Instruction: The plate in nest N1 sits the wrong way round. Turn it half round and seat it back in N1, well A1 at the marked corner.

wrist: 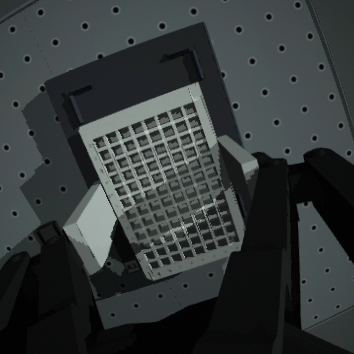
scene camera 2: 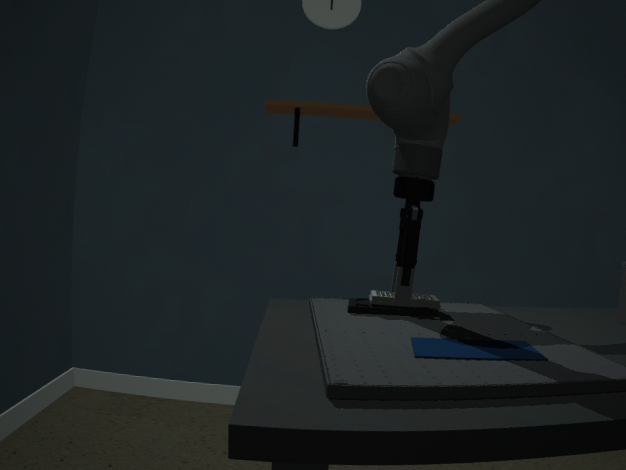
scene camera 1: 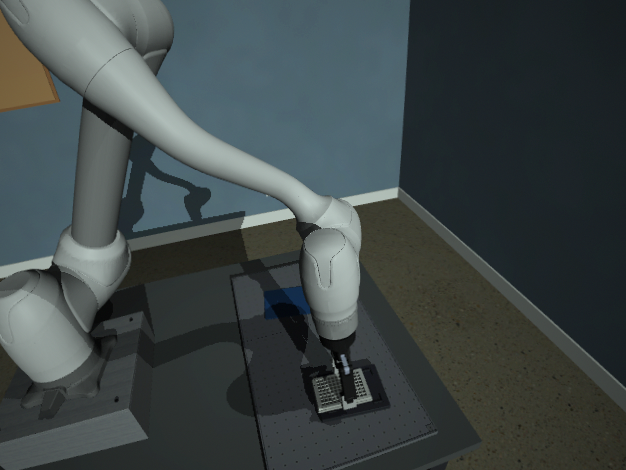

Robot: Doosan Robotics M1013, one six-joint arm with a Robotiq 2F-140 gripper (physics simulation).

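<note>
The pale well plate (scene camera 1: 326,394) (scene camera 2: 424,302) (wrist: 165,185) is between the fingers of my gripper (scene camera 1: 342,388) (scene camera 2: 400,295) (wrist: 165,176), which is shut on its two long sides. The plate lies over the dark nest (scene camera 1: 382,394) (scene camera 2: 358,306) (wrist: 125,75). In the wrist view it is shifted towards the bottom, and the nest's two upper corner brackets show bare beyond its top edge. It looks a little above the nest floor; contact is hard to tell. The A1 mark (wrist: 131,266) on the nest is beside the plate's lower left corner. The plate's own well lettering is unreadable.
The nest stands on a perforated board (scene camera 1: 288,430) (scene camera 2: 364,369) (wrist: 280,80) on the dark table (scene camera 1: 192,430) (scene camera 2: 283,414). A flat blue rectangle (scene camera 1: 275,308) (scene camera 2: 465,350) lies on the board, partly in shadow. The arm's base block (scene camera 1: 75,437) stands at the left in scene camera 1.
</note>
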